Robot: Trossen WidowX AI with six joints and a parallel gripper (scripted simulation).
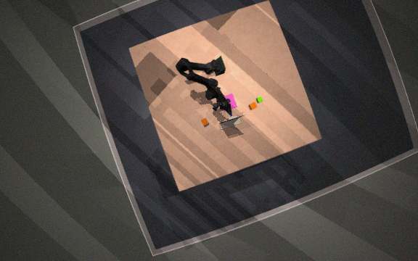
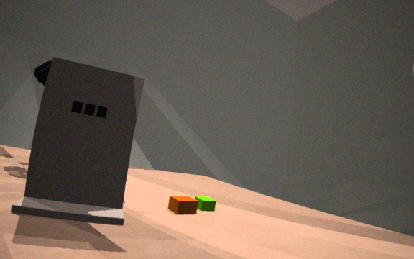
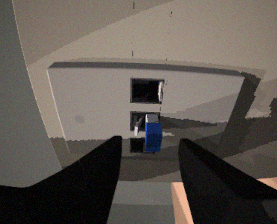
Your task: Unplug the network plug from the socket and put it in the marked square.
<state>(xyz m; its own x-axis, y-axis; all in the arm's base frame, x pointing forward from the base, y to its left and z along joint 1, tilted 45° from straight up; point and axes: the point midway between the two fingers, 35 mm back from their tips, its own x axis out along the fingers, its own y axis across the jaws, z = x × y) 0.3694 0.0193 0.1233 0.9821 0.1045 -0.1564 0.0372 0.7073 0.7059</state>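
The blue network plug is 2 cm ahead of my gripper tip. Round my gripper tip: grey upright panel: 4 cm ahead, 6 cm below; green block: 4 cm behind, 29 cm to the left, 16 cm below; magenta marked square: 11 cm behind, 4 cm to the left, 17 cm below.
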